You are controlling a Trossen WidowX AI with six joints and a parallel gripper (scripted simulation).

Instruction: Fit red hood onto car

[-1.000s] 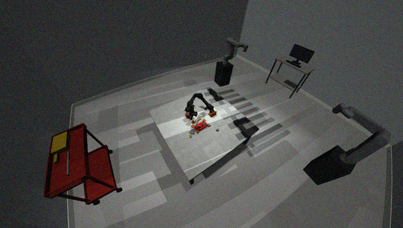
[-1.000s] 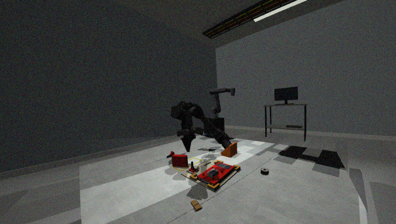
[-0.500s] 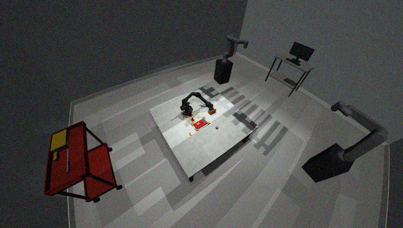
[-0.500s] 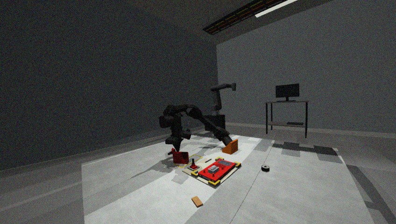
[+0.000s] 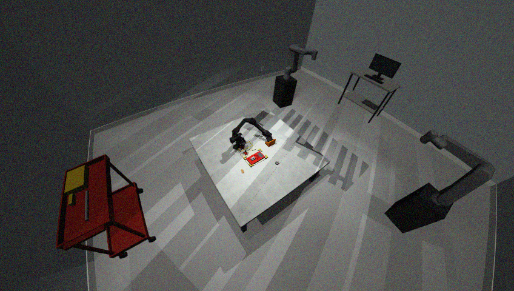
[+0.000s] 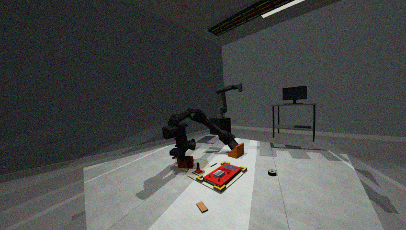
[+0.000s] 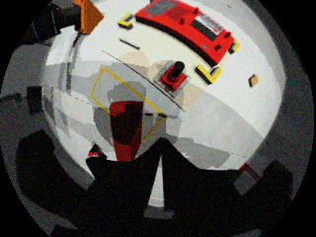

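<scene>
My gripper tip is 40 mm to the left of the red hood, 40 mm past it and 20 mm above it. The rest, counted from my gripper tip: small wooden block: 290 mm to the left, 80 mm ahead, 60 mm below; grey engine block: 210 mm to the left, 90 mm behind, 40 mm below.
</scene>
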